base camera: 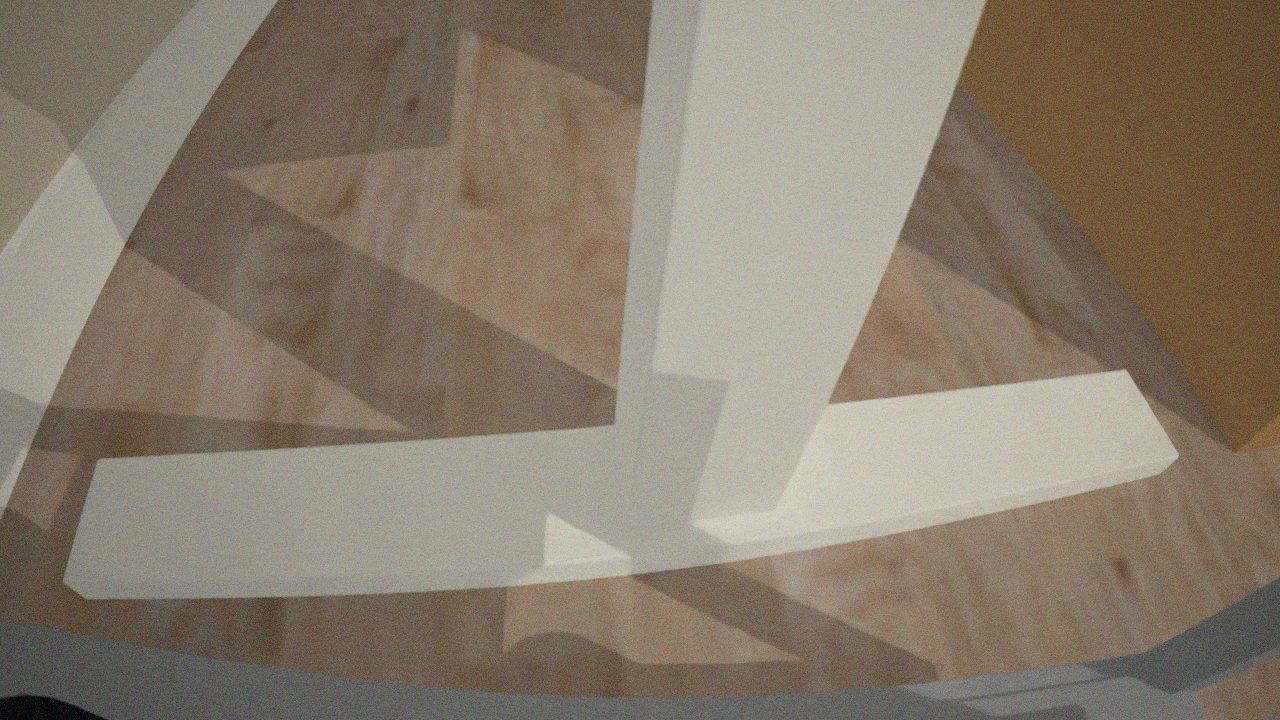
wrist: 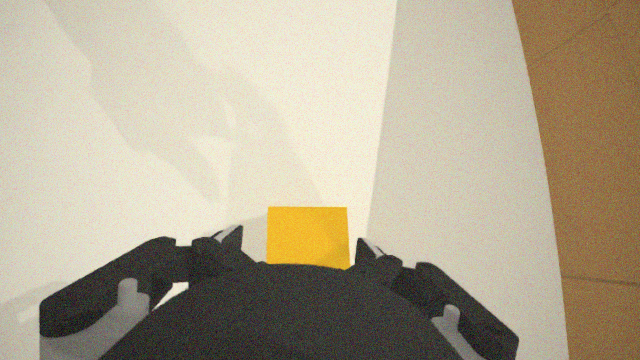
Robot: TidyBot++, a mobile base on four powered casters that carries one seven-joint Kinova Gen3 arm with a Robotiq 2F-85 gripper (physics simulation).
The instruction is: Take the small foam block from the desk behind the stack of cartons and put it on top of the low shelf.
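Places are measured from the arm's base along level axes (x ahead, y up, z right), in metres.
Pixels of known places: gripper, between the fingertips: [wrist: 300, 244].
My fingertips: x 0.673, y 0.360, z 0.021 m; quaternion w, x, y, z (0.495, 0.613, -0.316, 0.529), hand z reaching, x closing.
Observation:
Behind a point stands the place of what it marks.
The small foam block [wrist: 307, 235] @(x 0.680, y 0.369, z 0.023 m) is yellow and shows in the wrist view on the white desk top [wrist: 300, 60] @(x 0.868, y 0.324, z -0.048 m). My gripper [wrist: 300, 244] @(x 0.673, y 0.361, z 0.021 m) is open, with one fingertip to each side of the block as seen from the wrist, and a gap shows on both sides. The lower part of the block is hidden behind the dark gripper body. How far the fingertips are above the desk is hard to tell. In the base camera view a white desk leg [base camera: 760, 223] @(x 0.262, y -0.180, z 0.050 m) stands on a long white foot [base camera: 313, 519]. The low shelf cannot be made out in either view.
A brown carton surface [base camera: 1163, 179] @(x 0.529, y -0.292, z 0.478 m) stands at the right of the base camera view. In the wrist view, brown surface with thin seams [wrist: 595, 150] @(x 0.958, y 0.351, z 0.424 m) lies past the desk's right edge. Wood floor [base camera: 537, 223] @(x 0.521, y -0.396, z -0.045 m) with shadows shows around the desk leg. Another pale white part [base camera: 53, 295] @(x 0.392, y -0.355, z -0.390 m) slants at the left.

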